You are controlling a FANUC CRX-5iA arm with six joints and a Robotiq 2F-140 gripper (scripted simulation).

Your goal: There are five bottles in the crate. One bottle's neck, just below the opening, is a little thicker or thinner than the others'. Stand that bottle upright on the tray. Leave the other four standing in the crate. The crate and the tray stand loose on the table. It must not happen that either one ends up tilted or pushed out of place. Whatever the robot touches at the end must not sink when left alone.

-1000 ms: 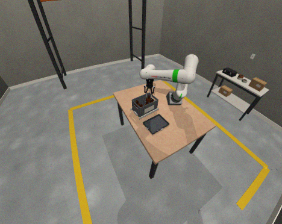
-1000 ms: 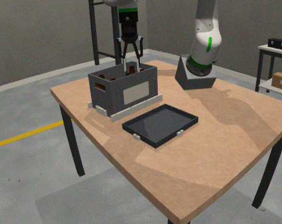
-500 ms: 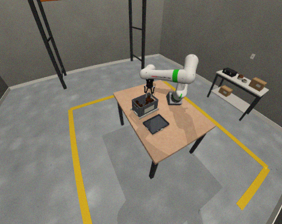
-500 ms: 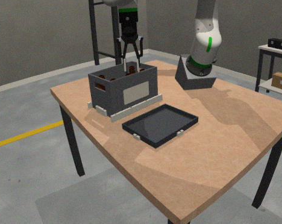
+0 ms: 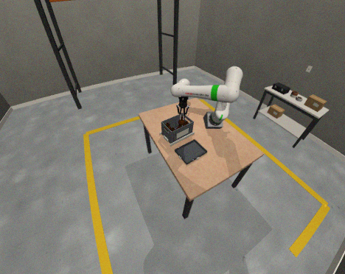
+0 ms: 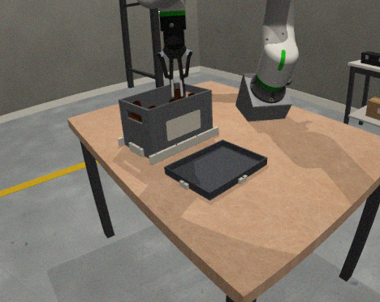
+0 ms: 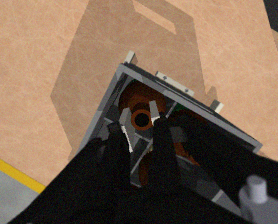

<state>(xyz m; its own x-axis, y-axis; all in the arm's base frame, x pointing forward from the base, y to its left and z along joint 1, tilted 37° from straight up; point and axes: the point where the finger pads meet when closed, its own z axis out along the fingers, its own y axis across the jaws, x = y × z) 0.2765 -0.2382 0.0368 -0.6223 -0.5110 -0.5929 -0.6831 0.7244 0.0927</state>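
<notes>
Right now my hand is 80 mm above the bottle. The rest, counted from my hand: dark tray 320 mm to the left, 160 mm below, 110 mm ahead; dark grey crate 90 mm below, 90 mm ahead, 50 mm to the left.
</notes>
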